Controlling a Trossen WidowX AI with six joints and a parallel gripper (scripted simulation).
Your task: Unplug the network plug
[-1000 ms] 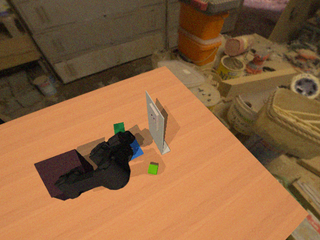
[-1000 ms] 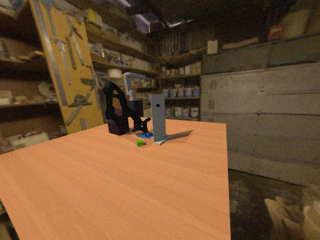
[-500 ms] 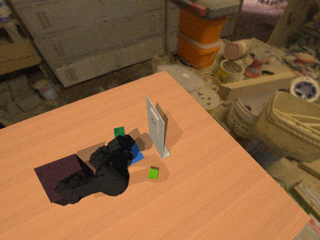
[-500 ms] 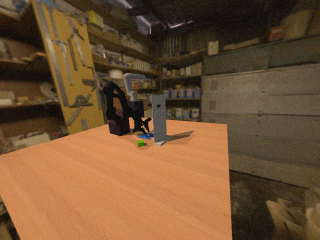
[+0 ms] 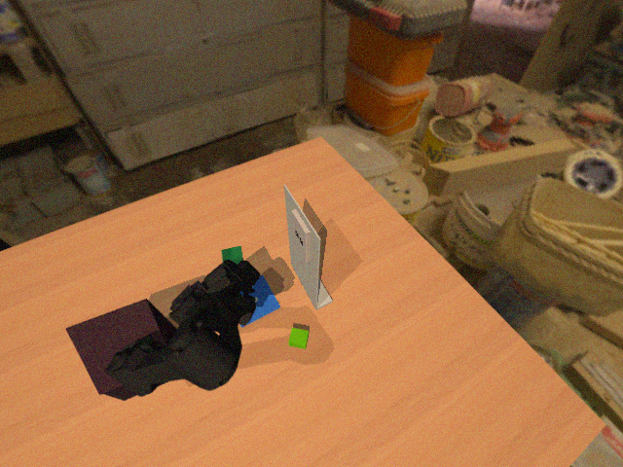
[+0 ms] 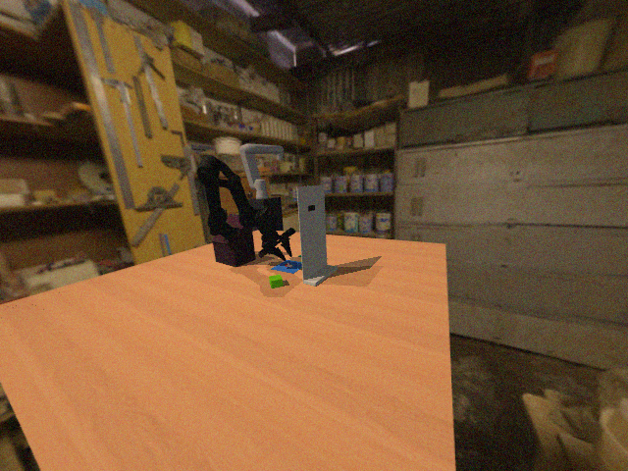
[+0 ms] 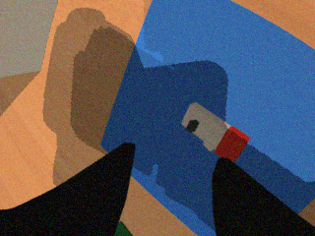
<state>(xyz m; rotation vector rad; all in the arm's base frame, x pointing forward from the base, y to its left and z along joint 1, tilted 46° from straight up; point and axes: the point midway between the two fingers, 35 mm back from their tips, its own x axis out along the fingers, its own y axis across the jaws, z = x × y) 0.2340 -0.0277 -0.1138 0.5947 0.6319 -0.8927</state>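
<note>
Now: the network plug 2 cm below my gripper tip. From my gripper tip the other things lie so: grey upright panel 16 cm ahead, 4 cm to the right, 12 cm above; blue marked square 3 cm below.
</note>
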